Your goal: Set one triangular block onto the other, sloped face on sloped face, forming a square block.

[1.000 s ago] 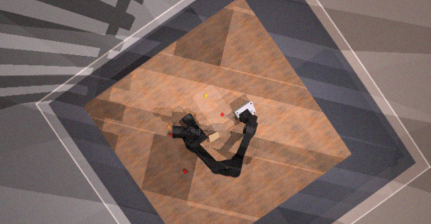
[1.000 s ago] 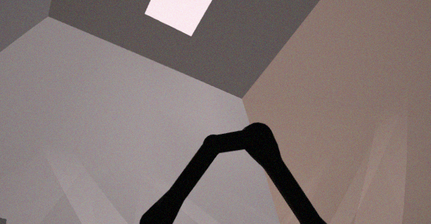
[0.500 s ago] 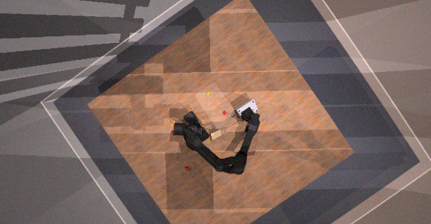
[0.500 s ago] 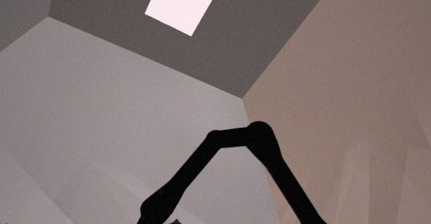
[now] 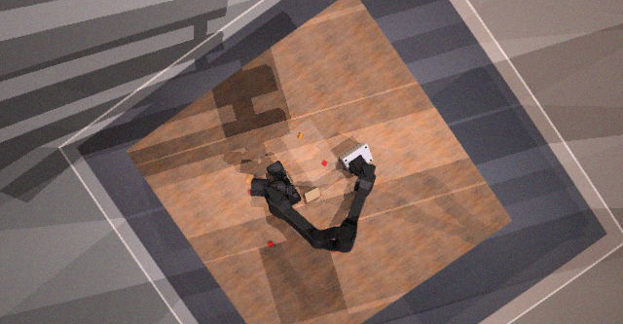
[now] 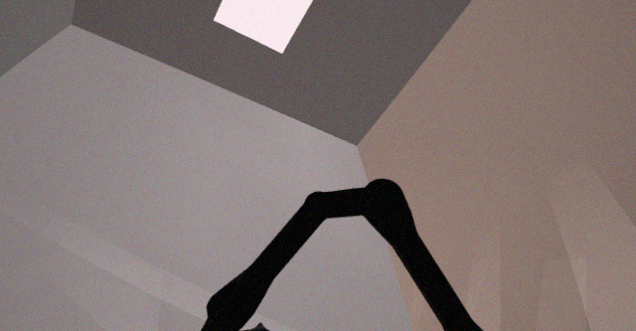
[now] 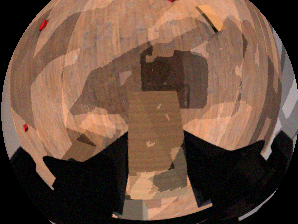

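Right now the tan triangular block is 1 cm behind my gripper tip and 1 cm above it.
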